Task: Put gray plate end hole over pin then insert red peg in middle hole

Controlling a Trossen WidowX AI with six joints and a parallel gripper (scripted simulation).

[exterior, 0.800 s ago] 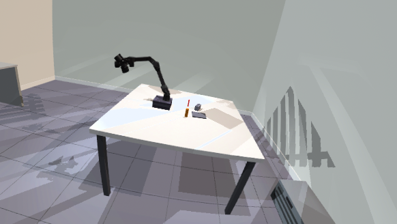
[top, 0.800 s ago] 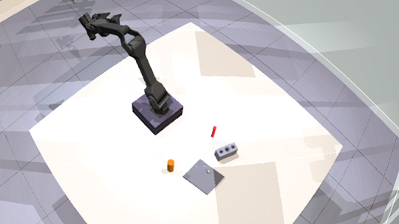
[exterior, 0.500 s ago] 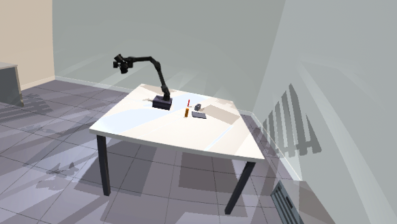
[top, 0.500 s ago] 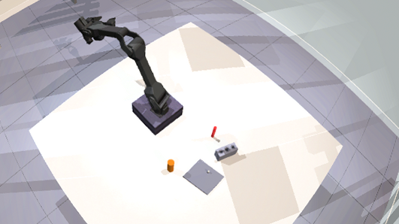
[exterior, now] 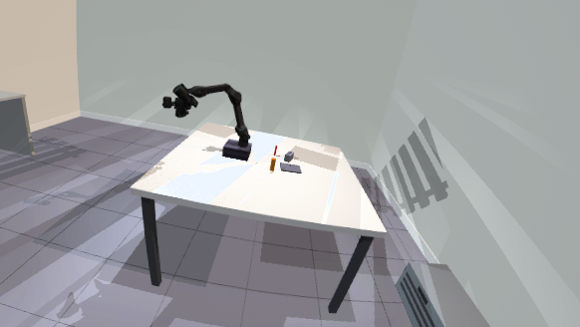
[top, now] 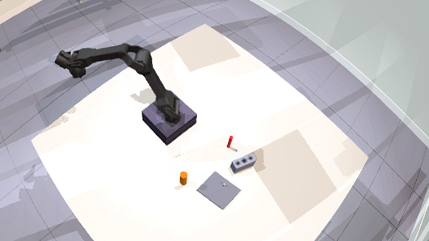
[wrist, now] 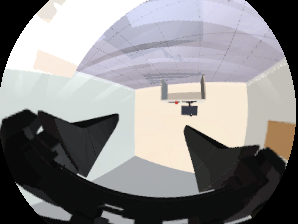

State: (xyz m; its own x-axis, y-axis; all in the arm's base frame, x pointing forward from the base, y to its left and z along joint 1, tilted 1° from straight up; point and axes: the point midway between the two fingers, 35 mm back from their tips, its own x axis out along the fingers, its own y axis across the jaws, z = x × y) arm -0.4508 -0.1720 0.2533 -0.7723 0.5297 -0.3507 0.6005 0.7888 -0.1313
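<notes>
Now: gripper tip 820 mm short of the gray plate, 200 mm to the right of it and 280 mm above it. From my gripper tip the other things lie so: orange cylinder: 680 mm ahead, 20 mm to the right, 280 mm below; red peg: 720 mm ahead, 240 mm to the left, 280 mm below; base: 820 mm ahead, 60 mm to the left, 310 mm below.
</notes>
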